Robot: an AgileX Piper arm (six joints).
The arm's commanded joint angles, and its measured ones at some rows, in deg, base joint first. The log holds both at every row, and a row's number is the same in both.
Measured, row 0:
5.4 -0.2 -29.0 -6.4 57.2 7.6
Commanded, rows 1 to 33:
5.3 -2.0 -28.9 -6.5 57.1 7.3
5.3 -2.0 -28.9 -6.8 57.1 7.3
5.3 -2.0 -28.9 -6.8 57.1 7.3
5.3 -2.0 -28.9 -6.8 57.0 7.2
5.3 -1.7 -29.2 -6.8 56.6 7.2
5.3 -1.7 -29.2 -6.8 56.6 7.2
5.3 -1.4 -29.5 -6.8 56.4 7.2
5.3 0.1 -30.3 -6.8 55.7 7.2
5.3 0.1 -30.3 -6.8 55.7 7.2
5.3 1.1 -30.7 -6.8 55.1 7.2
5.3 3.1 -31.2 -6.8 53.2 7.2
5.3 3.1 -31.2 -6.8 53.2 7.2
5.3 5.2 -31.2 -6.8 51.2 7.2
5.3 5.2 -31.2 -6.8 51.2 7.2
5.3 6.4 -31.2 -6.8 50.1 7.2
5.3 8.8 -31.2 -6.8 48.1 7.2
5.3 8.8 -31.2 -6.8 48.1 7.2
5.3 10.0 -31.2 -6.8 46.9 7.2
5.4 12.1 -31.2 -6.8 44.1 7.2
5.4 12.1 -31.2 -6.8 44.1 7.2
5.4 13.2 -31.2 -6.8 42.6 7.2
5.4 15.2 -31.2 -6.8 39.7 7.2
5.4 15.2 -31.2 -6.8 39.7 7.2
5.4 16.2 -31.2 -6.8 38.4 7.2
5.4 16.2 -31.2 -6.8 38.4 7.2
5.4 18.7 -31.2 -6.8 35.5 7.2
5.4 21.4 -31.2 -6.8 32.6 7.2
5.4 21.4 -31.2 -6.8 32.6 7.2
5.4 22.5 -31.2 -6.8 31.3 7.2
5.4 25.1 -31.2 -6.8 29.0 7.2
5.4 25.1 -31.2 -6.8 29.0 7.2
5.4 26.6 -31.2 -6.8 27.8 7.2
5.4 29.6 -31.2 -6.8 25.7 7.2
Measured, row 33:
5.4 26.2 -30.7 -6.6 29.3 7.6
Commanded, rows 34 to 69:
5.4 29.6 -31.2 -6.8 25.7 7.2
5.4 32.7 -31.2 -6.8 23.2 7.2
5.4 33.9 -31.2 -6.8 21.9 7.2
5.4 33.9 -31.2 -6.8 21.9 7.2
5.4 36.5 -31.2 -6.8 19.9 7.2
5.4 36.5 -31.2 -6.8 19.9 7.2
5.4 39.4 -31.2 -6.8 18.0 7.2
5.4 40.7 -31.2 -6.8 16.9 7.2
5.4 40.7 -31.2 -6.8 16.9 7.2
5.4 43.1 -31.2 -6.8 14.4 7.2
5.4 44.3 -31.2 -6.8 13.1 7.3
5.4 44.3 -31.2 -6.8 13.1 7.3
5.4 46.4 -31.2 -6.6 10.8 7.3
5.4 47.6 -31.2 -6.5 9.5 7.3
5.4 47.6 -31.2 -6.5 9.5 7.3
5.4 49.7 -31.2 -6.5 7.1 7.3
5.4 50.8 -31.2 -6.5 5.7 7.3
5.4 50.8 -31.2 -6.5 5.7 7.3
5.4 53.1 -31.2 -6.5 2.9 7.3
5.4 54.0 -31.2 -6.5 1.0 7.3
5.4 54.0 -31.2 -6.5 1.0 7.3
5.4 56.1 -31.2 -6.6 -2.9 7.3
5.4 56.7 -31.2 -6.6 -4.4 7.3
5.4 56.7 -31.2 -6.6 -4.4 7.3
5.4 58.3 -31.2 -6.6 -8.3 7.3
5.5 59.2 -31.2 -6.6 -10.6 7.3
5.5 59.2 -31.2 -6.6 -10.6 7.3
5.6 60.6 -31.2 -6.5 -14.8 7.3
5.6 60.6 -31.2 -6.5 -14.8 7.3
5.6 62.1 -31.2 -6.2 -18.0 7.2
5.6 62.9 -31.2 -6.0 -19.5 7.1
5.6 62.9 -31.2 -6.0 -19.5 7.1
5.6 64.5 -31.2 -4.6 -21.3 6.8
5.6 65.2 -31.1 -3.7 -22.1 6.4
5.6 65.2 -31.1 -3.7 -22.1 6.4
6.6 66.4 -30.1 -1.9 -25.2 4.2
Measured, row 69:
5.6 65.0 -30.7 -4.2 -20.6 7.0
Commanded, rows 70 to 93:
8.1 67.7 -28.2 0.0 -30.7 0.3
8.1 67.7 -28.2 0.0 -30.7 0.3
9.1 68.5 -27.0 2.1 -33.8 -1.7
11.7 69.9 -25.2 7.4 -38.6 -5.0
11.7 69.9 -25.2 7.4 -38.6 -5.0
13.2 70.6 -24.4 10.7 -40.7 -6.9
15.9 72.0 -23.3 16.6 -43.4 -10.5
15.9 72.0 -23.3 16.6 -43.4 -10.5
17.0 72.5 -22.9 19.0 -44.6 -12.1
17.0 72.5 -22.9 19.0 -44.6 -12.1
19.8 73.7 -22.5 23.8 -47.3 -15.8
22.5 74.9 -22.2 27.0 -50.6 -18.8
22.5 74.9 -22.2 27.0 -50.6 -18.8
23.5 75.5 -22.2 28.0 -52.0 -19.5
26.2 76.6 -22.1 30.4 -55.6 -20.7
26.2 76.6 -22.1 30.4 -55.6 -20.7
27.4 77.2 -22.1 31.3 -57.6 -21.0
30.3 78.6 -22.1 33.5 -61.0 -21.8
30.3 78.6 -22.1 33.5 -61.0 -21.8
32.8 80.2 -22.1 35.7 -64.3 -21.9
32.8 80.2 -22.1 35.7 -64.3 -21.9
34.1 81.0 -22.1 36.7 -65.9 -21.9
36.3 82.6 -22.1 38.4 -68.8 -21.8
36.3 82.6 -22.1 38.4 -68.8 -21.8
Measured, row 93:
33.6 80.8 -22.2 35.7 -63.7 -21.1
